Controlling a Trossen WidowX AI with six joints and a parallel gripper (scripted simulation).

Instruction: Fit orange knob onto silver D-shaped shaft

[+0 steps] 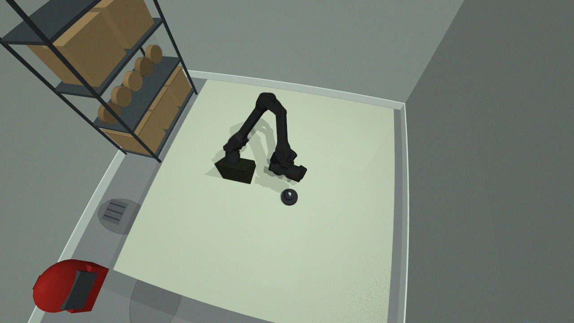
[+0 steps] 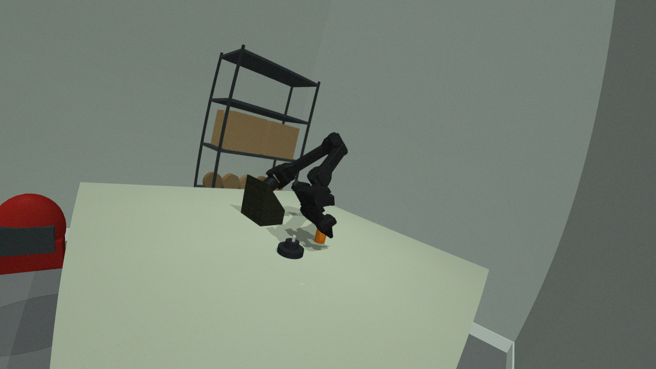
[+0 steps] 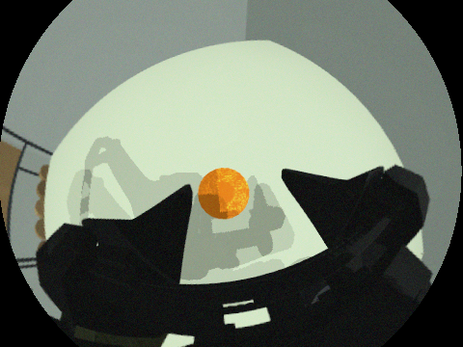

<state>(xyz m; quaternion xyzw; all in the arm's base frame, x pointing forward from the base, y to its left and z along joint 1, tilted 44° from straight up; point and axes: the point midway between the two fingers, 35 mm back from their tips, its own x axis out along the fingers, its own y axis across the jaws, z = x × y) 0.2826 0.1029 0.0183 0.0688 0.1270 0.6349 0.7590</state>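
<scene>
Now: gripper tip 2 cm past the orange knob. From my gripper tip the other things lie so: round black pedestal: 2 cm ahead, 18 cm to the right, 1 cm below.
</scene>
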